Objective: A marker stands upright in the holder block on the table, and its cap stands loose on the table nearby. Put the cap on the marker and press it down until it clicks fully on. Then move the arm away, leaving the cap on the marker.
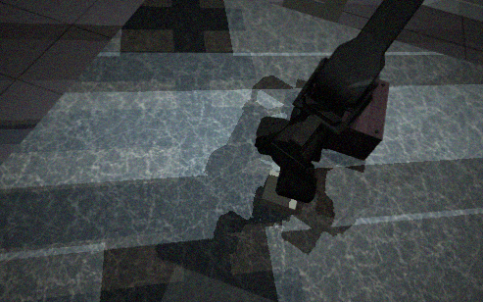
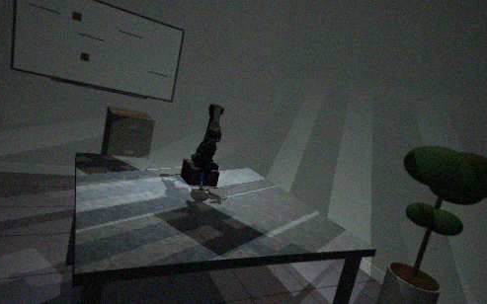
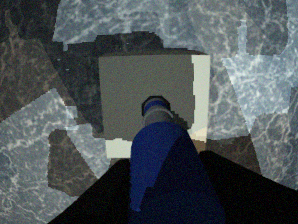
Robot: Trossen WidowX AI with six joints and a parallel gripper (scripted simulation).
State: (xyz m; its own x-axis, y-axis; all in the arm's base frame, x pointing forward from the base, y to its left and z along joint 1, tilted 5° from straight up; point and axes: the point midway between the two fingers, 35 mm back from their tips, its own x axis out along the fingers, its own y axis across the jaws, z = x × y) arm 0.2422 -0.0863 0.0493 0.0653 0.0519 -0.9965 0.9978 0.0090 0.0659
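Now: the holder block 90 mm below my gripper tip. Also, from my gripper tip: blue cap: 10 mm above.
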